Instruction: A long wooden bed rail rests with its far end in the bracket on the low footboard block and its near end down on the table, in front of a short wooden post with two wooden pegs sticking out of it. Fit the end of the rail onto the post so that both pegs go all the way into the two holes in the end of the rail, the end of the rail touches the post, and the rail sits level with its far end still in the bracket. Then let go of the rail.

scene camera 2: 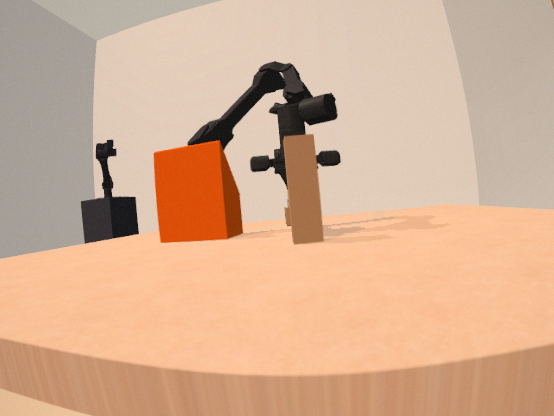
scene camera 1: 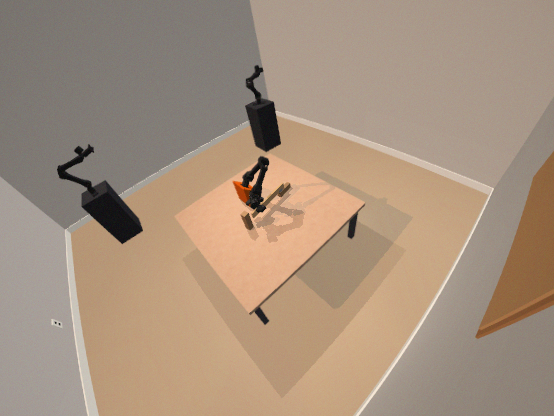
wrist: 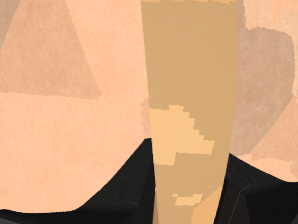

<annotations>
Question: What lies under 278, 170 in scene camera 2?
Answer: My gripper.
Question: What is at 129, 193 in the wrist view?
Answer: My gripper.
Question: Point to a wooden bed rail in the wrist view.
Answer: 191, 60
</annotations>
